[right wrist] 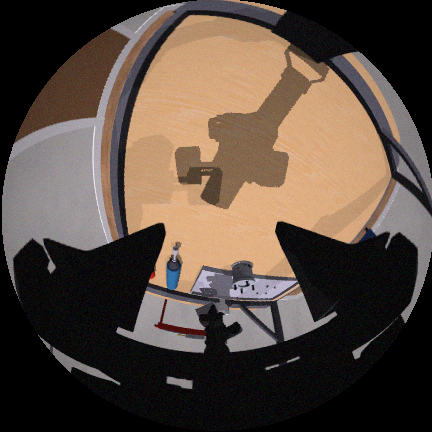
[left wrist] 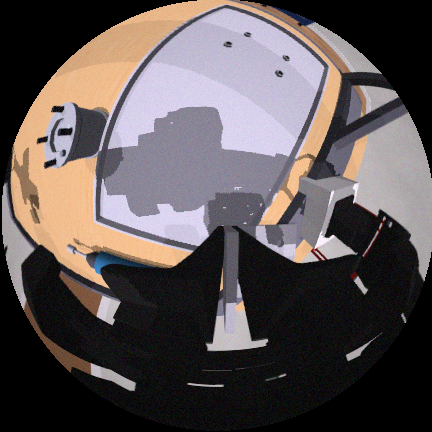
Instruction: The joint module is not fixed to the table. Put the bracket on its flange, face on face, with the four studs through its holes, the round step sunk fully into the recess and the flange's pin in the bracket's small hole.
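Places are measured from the left arm's base along level axes (x right, y ahead, z up), in centimetres.
Pixels of known places: left gripper, between the fingertips: (right wrist: pixel 212 304) (left wrist: pixel 226 230); right gripper, between the fingertips: (right wrist: pixel 221 227); left arm's base, origin of its link: (left wrist: pixel 339 215).
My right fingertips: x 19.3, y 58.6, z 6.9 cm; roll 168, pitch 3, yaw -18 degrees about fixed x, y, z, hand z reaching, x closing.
Observation:
Ahead of a thing's pixels: the offset from my right fingertips to its top centre. "spot": to the spot under its first point.
The joint module {dz -5.6, dx -1.6, dy -27.1 cm} (left wrist: pixel 90 134) (right wrist: pixel 243 271) stands upright on the table beside a light panel. Its pale round flange is on top, with dark studs pointing up. My left gripper (left wrist: pixel 226 230) is shut on the grey bracket (left wrist: pixel 230 267) (right wrist: pixel 222 305). In the left wrist view the bracket shows as a narrow edge between the fingers, with part of its plate to the right; the fingers hide the rest. The bracket is apart from the module. My right gripper (right wrist: pixel 221 227) is wide open and empty, high over the table; the module is lower in its view, between the fingers.
The light panel {dz -11.5, dx -2.0, dy -44.4 cm} (left wrist: pixel 255 95) (right wrist: pixel 270 291) has a dark border and several small screws. A blue tool {spot: dz -10.1, dx -18.9, dy -21.4 cm} (left wrist: pixel 107 263) (right wrist: pixel 173 276) lies near the table edge, with a red object {dz -9.7, dx -29.9, dy -19.5 cm} (right wrist: pixel 152 275) beside it. A light grey block {dz -6.9, dx -19.4, dy -58.7 cm} (left wrist: pixel 317 210) on a black part is right of my left gripper.

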